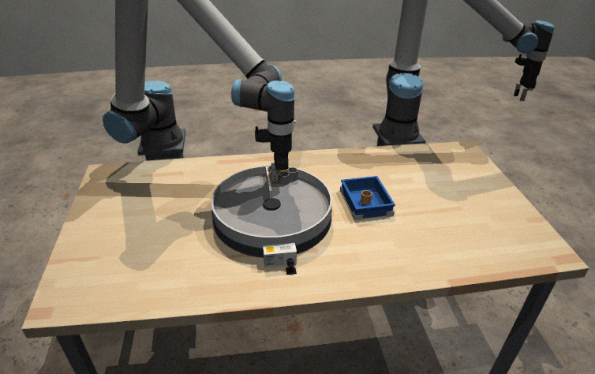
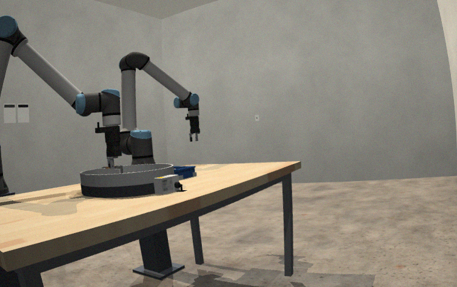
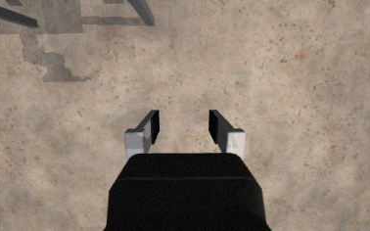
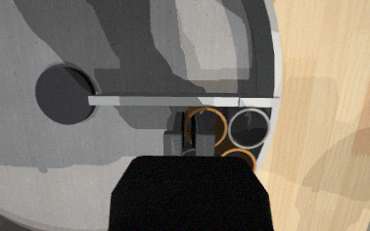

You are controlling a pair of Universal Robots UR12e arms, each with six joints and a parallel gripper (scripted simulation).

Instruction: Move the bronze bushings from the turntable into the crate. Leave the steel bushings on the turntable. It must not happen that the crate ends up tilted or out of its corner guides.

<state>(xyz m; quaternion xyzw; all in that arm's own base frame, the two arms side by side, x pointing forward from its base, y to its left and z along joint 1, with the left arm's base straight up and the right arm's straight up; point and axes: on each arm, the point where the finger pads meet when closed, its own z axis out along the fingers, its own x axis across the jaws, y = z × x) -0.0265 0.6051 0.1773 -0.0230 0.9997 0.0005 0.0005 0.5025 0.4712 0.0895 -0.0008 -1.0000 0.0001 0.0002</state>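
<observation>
Now: the blue crate 340 mm to the left of my right hand, 70 mm below it and 70 mm ahead of it.
</observation>
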